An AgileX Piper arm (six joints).
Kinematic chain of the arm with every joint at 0, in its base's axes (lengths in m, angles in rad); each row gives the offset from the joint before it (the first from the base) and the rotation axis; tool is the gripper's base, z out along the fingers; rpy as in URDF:
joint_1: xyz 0 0 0.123 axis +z
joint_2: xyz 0 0 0 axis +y
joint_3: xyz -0.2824 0 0.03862 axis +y
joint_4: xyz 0.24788 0 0.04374 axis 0.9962 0 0.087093
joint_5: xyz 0 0 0 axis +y
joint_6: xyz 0.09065 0 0.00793 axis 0.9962 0 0.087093
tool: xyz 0 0 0 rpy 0 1.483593 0
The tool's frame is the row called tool.
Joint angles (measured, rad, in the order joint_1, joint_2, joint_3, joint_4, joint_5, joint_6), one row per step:
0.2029 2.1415 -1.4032 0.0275 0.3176 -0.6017
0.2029 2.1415 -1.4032 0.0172 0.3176 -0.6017
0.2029 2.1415 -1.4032 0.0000 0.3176 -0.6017
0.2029 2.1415 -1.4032 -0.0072 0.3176 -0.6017
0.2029 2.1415 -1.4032 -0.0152 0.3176 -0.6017
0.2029 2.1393 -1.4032 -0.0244 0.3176 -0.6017
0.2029 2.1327 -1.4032 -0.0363 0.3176 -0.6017
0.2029 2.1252 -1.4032 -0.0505 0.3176 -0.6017
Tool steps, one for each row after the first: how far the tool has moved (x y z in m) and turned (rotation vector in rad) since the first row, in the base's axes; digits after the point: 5 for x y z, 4 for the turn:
0.00006 -0.00029 -0.00001 -0.0080 -0.0017 0.0062
0.00015 -0.00077 -0.00001 -0.0214 -0.0044 0.0167
0.00019 -0.00097 -0.00001 -0.0270 -0.0056 0.0210
0.00024 -0.00119 -0.00001 -0.0333 -0.0068 0.0259
0.00028 -0.00145 0.00099 -0.0400 -0.0105 0.0314
0.00029 -0.00179 0.00396 -0.0481 -0.0189 0.0384
0.00029 -0.00220 0.00734 -0.0579 -0.0285 0.0468

